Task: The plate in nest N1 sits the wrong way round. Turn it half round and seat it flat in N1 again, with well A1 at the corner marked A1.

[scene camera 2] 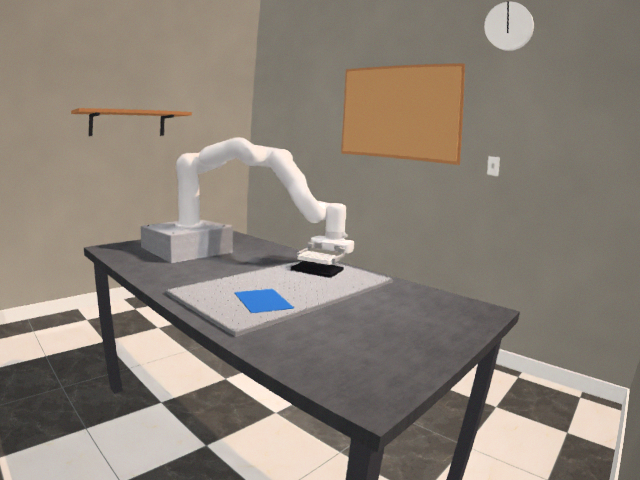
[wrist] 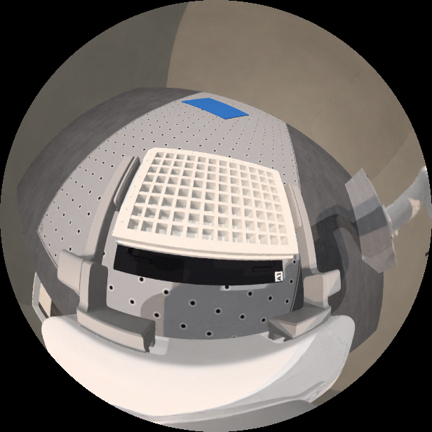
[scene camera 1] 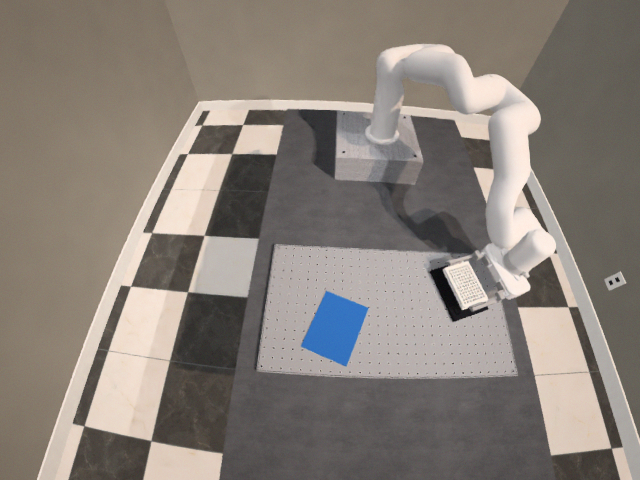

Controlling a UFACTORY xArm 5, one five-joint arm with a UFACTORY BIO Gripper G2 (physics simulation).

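The white plate (scene camera 1: 465, 285) (scene camera 2: 317, 256) (wrist: 210, 200) with square wells is held level by its two opposite sides, above the black nest (scene camera 1: 445, 294) (scene camera 2: 316, 269) (wrist: 200, 267). A gap shows between plate and nest in the scene camera 2 view. My gripper (scene camera 1: 465, 284) (scene camera 2: 320, 255) (wrist: 209, 197) is shut on the plate. The A1 label (wrist: 279, 276) is on the nest's near right corner in the wrist view. The plate hides most of the nest. Which corner of the plate is well A1 I cannot tell.
A blue rectangle (scene camera 1: 336, 328) (scene camera 2: 264, 300) (wrist: 216, 108) lies flat on the grey perforated board (scene camera 1: 403, 341) (scene camera 2: 206, 297) (wrist: 115, 140). The arm's grey base block (scene camera 1: 377, 167) (scene camera 2: 186, 241) (wrist: 371, 220) stands at the back of the dark table (scene camera 1: 387, 423) (scene camera 2: 392, 341).
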